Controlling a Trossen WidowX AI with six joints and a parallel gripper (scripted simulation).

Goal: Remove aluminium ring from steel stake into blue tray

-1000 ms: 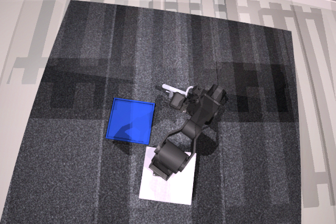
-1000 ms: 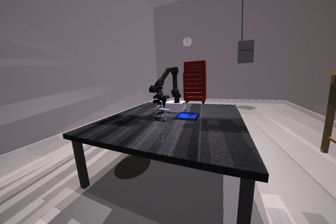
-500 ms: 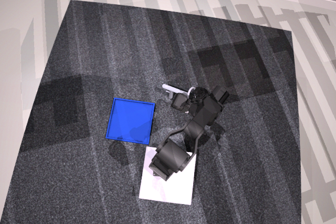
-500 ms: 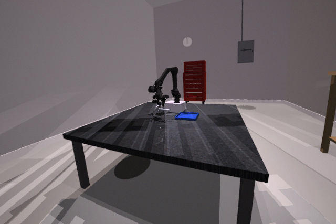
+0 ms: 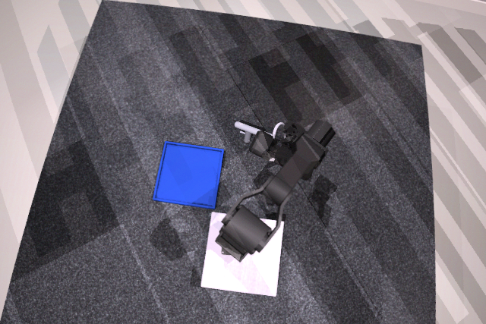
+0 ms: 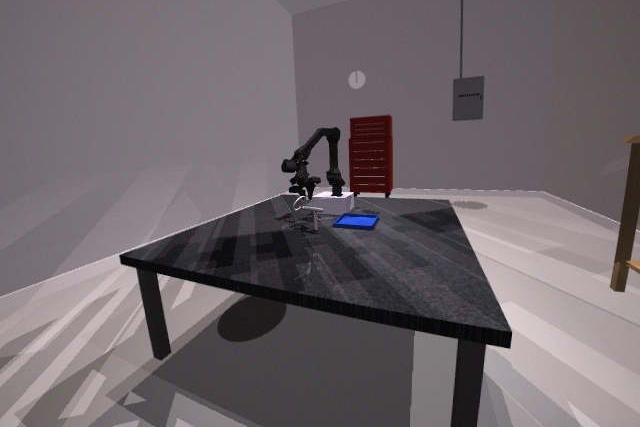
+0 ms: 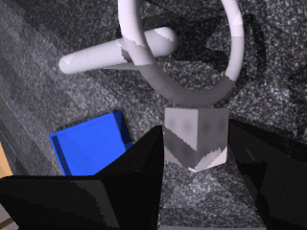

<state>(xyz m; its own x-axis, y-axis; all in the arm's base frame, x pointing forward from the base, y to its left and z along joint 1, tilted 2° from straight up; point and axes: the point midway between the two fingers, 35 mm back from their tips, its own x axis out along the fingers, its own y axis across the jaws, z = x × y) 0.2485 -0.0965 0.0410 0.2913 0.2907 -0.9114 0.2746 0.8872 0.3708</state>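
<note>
Now: the blue tray 24 cm to the left of my gripper tip, 11 cm below it and 6 cm behind it. Also, from my gripper tip: aluminium ring 4 cm ahead, 2 cm to the right.
</note>
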